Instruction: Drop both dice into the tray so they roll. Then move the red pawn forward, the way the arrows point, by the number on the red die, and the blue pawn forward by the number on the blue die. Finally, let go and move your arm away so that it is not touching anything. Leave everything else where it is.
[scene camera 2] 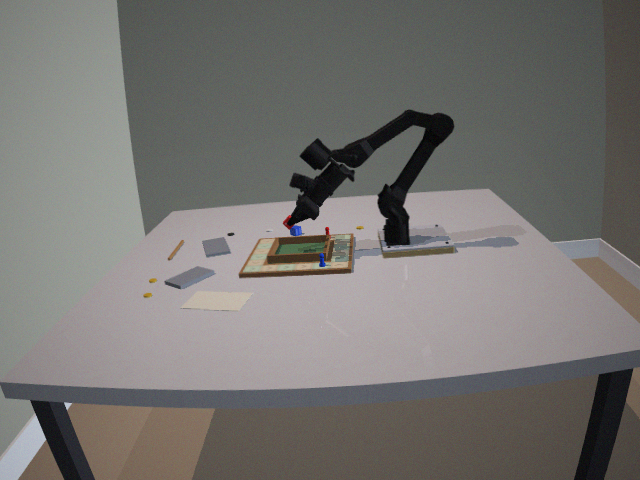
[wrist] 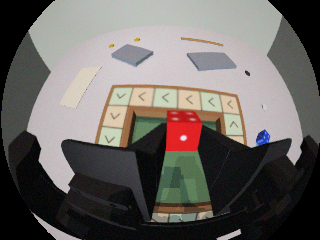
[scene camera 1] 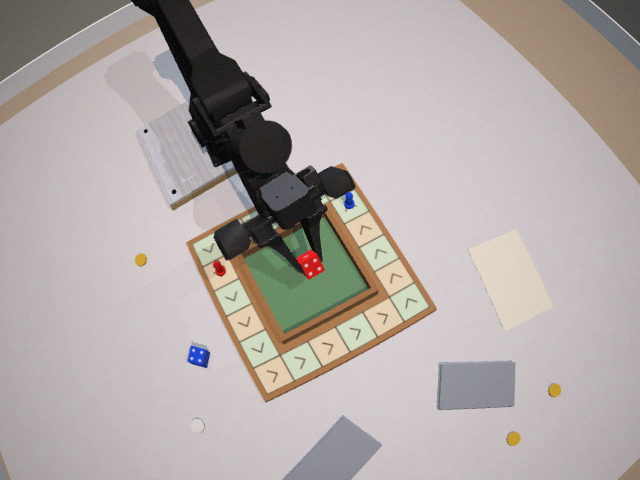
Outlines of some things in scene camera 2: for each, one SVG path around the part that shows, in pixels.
My gripper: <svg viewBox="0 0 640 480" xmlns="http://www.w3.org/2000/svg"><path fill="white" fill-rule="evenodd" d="M322 176L316 176L313 179L293 173L289 186L299 188L304 193L302 195L298 194L296 208L287 222L289 226L309 218L315 220L319 216L319 207L323 205L323 202L335 190Z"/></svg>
A cream card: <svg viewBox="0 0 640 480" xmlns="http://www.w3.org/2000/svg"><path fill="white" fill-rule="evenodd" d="M181 309L240 311L253 293L197 291Z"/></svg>
